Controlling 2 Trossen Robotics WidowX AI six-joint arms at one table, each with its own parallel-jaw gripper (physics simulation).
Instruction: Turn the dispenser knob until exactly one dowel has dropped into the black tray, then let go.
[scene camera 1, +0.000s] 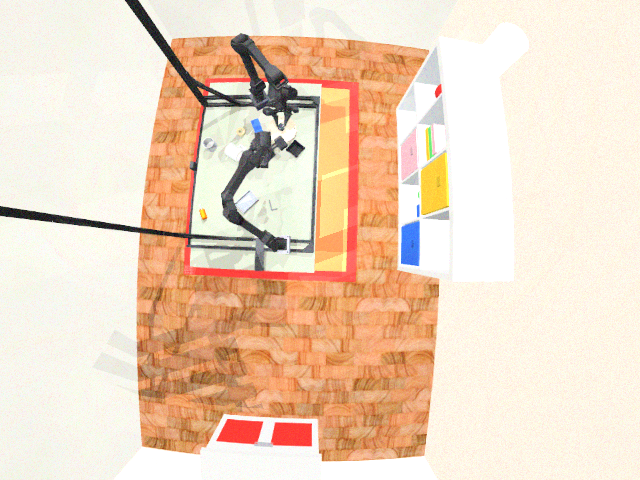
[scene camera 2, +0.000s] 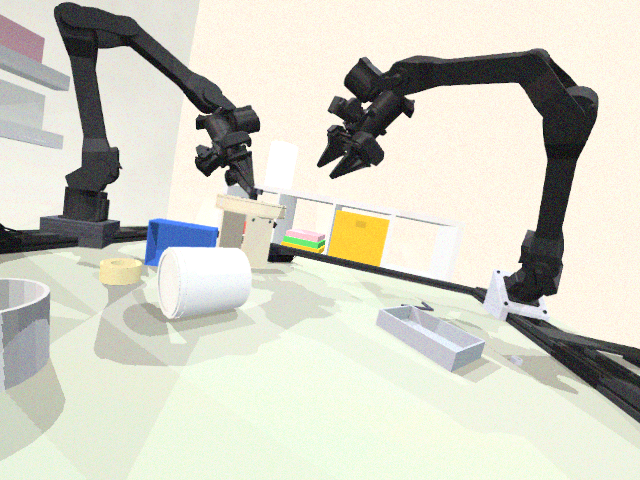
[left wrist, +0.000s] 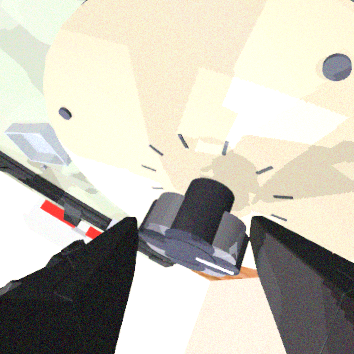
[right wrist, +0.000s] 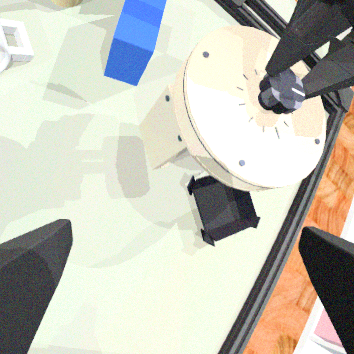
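Where they show: left gripper, fingertip midpoint: (scene camera 1: 281, 126) (scene camera 2: 252, 191) (left wrist: 193, 226) (right wrist: 279, 87); right gripper, fingertip midpoint: (scene camera 2: 323, 171) (right wrist: 188, 234); left arm's base, link origin: (scene camera 1: 259, 97) (scene camera 2: 84, 218); right arm's base, link origin: (scene camera 1: 283, 244) (scene camera 2: 520, 291).
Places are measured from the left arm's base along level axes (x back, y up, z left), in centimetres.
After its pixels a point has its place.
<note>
The cream round-topped dispenser (scene camera 1: 290, 135) @[z 0.4, x -38.7, y 9.8 cm] (scene camera 2: 255, 207) @[z -9.6, x -32.4, y 8.5 cm] (left wrist: 100, 90) @[z -5.3, x -28.3, y 9.8 cm] (right wrist: 220, 125) @[z -6.6, x -36.1, y 9.8 cm] stands on the table. Its dark lobed knob (left wrist: 192, 247) @[z -1.2, x -32.0, y 12.7 cm] (right wrist: 291, 95) @[z -1.3, x -33.6, y 12.7 cm] has a white line and sits among tick marks. My left gripper (scene camera 2: 253, 192) @[z -1.6, x -32.5, y 11.8 cm] (left wrist: 193, 226) @[z -1.6, x -32.5, y 11.8 cm] is shut on the knob from above, one finger at each side. The black tray (scene camera 1: 295, 149) @[z 1.1, x -40.9, y -4.4 cm] (right wrist: 225, 207) @[z 2.4, x -41.8, y -4.5 cm] lies beside the dispenser, partly beneath its rim in the right wrist view; I see no dowel in its visible part. My right gripper (scene camera 2: 325, 171) @[z -13.5, x -44.5, y 18.5 cm] (right wrist: 188, 234) @[z -13.5, x -44.5, y 18.5 cm] is open and empty, above the table beside the dispenser.
A blue box (scene camera 1: 256, 125) @[z -11.6, x -18.7, y 3.3 cm] (scene camera 2: 180, 241) @[z -9.6, x -19.2, y -0.5 cm] (right wrist: 131, 55) @[z -12.5, x -25.4, y 1.3 cm], a tan ring (scene camera 1: 240, 131) @[z -21.3, x -11.9, y -3.7 cm] (scene camera 2: 109, 273) @[z -23.6, x -12.0, y -3.1 cm] and a white cylinder (scene camera 2: 211, 281) @[z -34.8, x -24.8, y 0.6 cm] are near the dispenser. A grey open box (scene camera 1: 246, 202) @[z -40.8, x -53.2, y -4.5 cm] (scene camera 2: 418, 338) @[z -42.2, x -49.5, y -3.1 cm] lies nearer the right arm's base. An orange object (scene camera 1: 202, 213) @[z -66.2, x -44.9, y -1.8 cm] lies near the table's edge.
</note>
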